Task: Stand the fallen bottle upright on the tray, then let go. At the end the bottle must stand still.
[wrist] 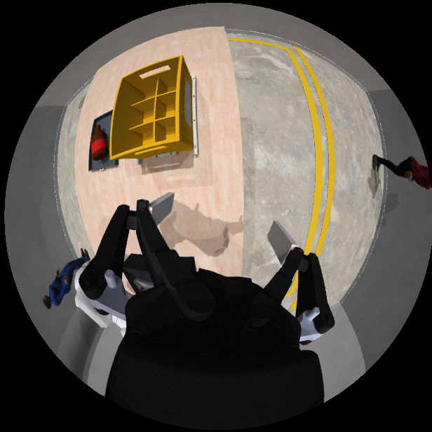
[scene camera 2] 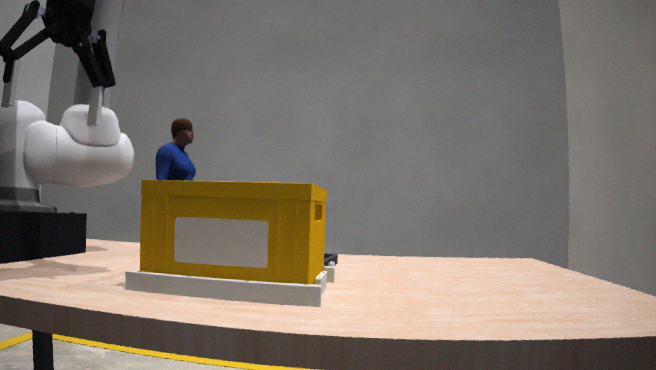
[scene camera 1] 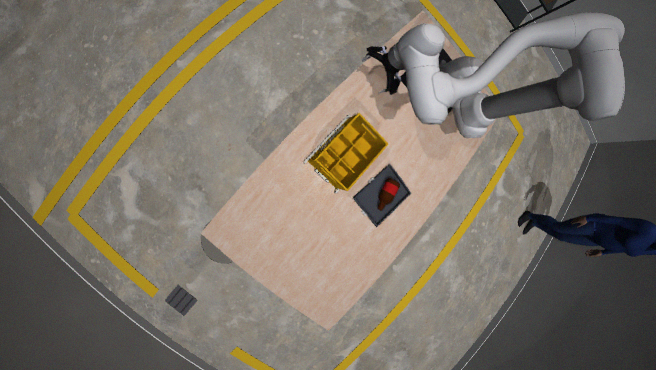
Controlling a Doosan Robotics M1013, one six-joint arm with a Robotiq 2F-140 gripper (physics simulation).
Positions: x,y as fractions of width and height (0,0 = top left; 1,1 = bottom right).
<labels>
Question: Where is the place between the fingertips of my gripper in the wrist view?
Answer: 0.52,0.50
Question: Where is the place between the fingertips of my gripper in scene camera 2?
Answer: At 0.08,0.31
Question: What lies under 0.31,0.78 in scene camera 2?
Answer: A pale rail.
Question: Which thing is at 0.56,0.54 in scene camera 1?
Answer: A dark grey tray.
</labels>
